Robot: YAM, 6 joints.
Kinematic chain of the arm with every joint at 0, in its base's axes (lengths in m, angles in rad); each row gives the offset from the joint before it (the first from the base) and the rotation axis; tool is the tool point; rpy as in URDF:
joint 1: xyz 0 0 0.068 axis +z
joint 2: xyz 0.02 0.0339 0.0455 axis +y
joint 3: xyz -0.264 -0.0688 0 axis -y
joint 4: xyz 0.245 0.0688 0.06 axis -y
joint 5: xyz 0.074 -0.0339 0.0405 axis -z
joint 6: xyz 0.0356 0 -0.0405 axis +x
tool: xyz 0 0 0 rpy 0 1.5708 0
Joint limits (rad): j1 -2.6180..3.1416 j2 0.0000..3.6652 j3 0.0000..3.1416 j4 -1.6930..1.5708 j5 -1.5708..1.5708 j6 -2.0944..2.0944
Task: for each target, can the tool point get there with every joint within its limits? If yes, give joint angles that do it. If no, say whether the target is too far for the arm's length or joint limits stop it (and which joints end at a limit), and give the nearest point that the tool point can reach.
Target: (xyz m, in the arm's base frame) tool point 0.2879 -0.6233 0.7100
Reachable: no: too far | nearest point 0.2039 -0.4415 0.5308 | short by 0.269 m
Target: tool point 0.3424 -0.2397 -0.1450
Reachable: yes | joints -0.6926 2.9565 1.5672 0.2328 -1.2835 0.2030
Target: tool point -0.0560 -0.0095 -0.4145
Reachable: no: joint limits stop it (at a limit: joint 1, joint 2) | nearest point -0.0904 -0.0030 -0.3438 | short by 0.079 m
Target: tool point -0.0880 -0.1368 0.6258
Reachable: yes | joints 1.0520 0.9006 2.6328 -0.9914 -0.2445 1.7450
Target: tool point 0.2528 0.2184 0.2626
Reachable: yes | joints 0.6941 1.4801 0.8088 0.5943 -0.1730 1.4322
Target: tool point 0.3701 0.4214 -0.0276
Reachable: yes | joints 0.8448 2.9463 2.3253 -0.4992 -0.0836 -0.6416
